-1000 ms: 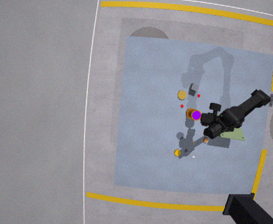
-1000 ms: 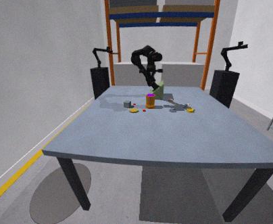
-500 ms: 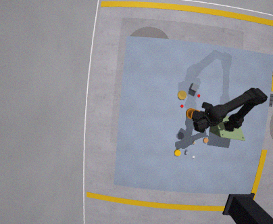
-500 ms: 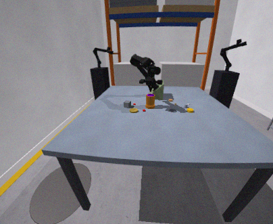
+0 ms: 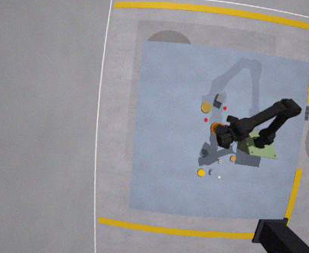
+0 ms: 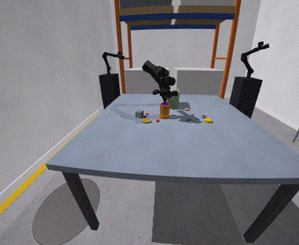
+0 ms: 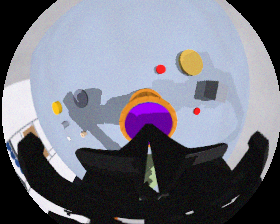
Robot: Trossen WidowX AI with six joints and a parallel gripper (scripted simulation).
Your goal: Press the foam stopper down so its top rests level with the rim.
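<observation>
Right now the purple foam stopper is 50 mm below my hand. The rest, counted from my hand: grey disc 50 mm ahead, 200 mm to the left, 150 mm below; then grey cube 20 mm ahead, 200 mm to the right, 130 mm below; then small piece 170 mm behind, 200 mm to the left, 150 mm below.
</observation>
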